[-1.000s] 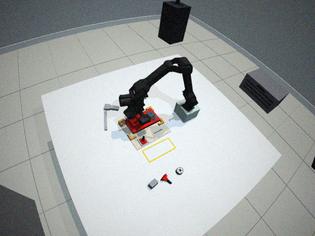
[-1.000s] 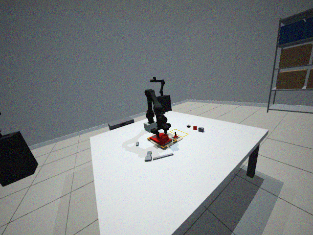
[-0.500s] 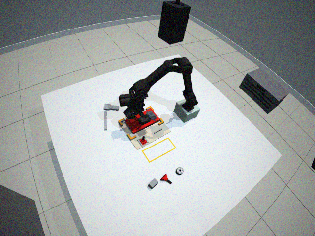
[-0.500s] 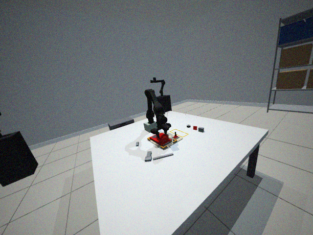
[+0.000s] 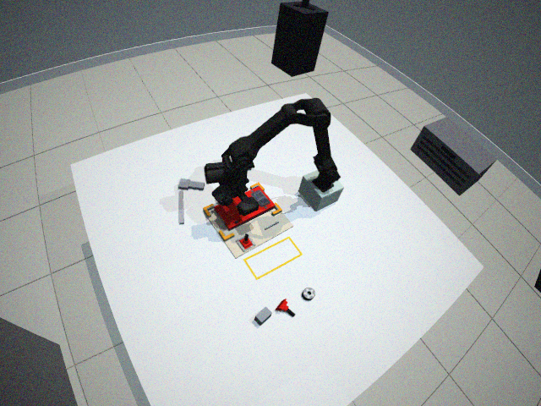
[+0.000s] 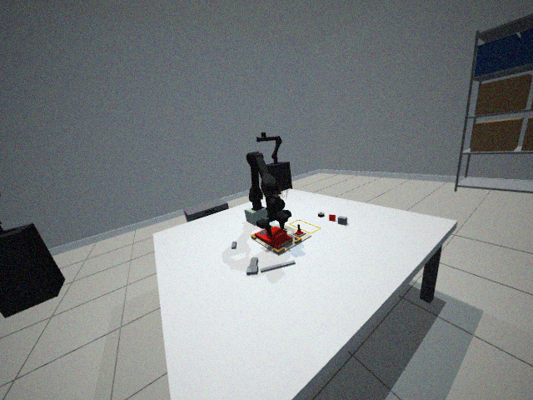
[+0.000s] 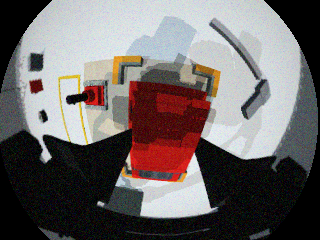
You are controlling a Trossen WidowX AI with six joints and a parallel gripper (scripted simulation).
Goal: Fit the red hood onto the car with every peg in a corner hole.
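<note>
Right now my gripper tip is 1 cm to the right of the grey engine block and 3 cm above it. From my gripper tip the other things lie so: red hood 1 cm above.
</note>
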